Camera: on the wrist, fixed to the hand. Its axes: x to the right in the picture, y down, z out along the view.
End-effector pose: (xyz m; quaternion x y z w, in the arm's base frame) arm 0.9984 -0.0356 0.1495 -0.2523 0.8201 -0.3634 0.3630
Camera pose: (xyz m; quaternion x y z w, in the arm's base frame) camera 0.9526 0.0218 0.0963 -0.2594 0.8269 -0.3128 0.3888
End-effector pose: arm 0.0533 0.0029 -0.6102 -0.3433 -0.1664 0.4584 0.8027
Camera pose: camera 0.0272 0.0272 -0.6935 -0.3632 -0.2037 0.4816 0.7712
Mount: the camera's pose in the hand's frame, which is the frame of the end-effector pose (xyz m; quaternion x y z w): 0.0109 0.0832 -0.0342 -0.0400 -0.0340 0.0236 0.9983
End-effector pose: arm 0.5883 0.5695 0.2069 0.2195 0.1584 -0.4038 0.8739
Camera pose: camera 0.6562 0.6281 0.1940 0.1742 0.1394 -0.3836 0.8961
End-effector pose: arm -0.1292 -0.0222 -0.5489 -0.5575 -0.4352 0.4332 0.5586
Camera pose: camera -0.0933 -0.0198 -0.6320 -0.5745 -0.4577 0.4472 0.5104
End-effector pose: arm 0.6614 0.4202 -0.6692 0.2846 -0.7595 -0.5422 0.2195
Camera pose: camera 0.6591 0.4098 -0.5792 0.2390 -0.7507 -0.5762 0.2175
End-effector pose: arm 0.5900 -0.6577 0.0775 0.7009 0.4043 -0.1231 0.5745
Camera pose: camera 0.6459 -0.6232 0.1399 0.6821 0.3725 -0.1170 0.6183
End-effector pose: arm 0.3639 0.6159 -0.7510 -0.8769 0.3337 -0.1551 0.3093
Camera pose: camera 0.3148 0.5447 -0.7780 -0.8852 0.3495 -0.1044 0.2887
